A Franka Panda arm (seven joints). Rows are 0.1 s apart.
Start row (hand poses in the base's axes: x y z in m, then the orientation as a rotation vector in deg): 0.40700 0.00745 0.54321 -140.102 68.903 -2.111
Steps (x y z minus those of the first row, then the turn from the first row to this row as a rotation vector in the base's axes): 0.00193 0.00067 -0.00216 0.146 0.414 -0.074; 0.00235 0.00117 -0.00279 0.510 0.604 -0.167; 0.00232 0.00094 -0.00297 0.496 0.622 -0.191; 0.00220 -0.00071 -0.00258 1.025 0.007 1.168; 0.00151 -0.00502 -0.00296 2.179 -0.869 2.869; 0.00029 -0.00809 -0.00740 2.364 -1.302 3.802
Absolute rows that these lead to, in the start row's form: 0.40893 0.00812 0.54105 -140.056 69.131 -1.539; 0.40935 0.00862 0.54042 -139.742 69.229 -1.113; 0.40932 0.00839 0.54024 -139.746 69.270 -1.106; 0.40920 0.00674 0.54063 -139.904 67.205 -1.145; 0.40851 0.00243 0.54025 -139.609 64.457 -1.025; 0.40729 -0.00064 0.53581 -139.833 63.085 -1.171
